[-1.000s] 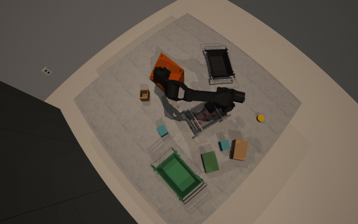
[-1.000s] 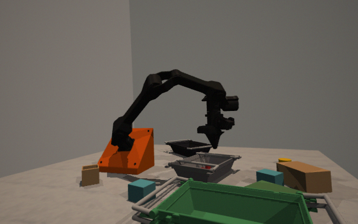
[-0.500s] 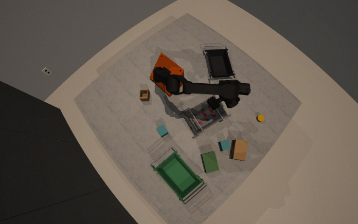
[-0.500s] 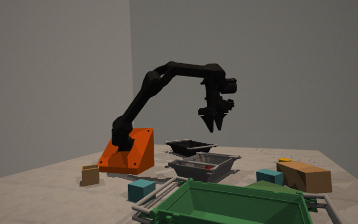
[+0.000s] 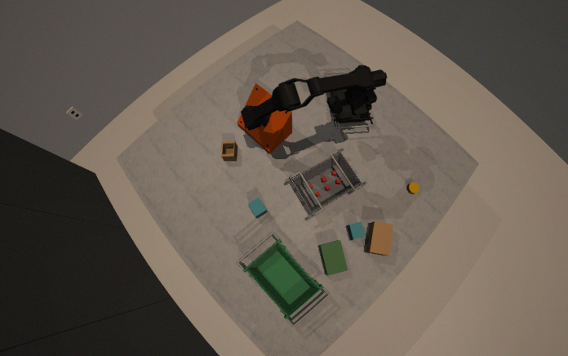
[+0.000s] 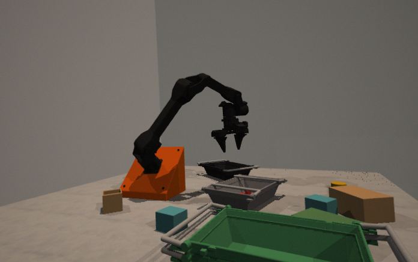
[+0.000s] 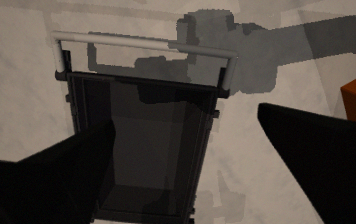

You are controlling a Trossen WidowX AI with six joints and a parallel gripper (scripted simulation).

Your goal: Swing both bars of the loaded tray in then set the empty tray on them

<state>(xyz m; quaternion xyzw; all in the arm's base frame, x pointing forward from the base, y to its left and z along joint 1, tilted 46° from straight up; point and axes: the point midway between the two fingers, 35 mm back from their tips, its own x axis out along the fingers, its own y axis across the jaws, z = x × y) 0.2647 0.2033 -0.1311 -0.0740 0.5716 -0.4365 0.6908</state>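
Right now the dark tray is 110 mm to the left of my gripper tip, 100 mm below it and 60 mm behind it. The rest, counted from my gripper tip: small tan box 430 mm to the right, 290 mm behind, 130 mm below; yellow disc 410 mm ahead, 130 mm below, 20 mm to the right; tan block 410 mm ahead, 300 mm to the right, 110 mm below.
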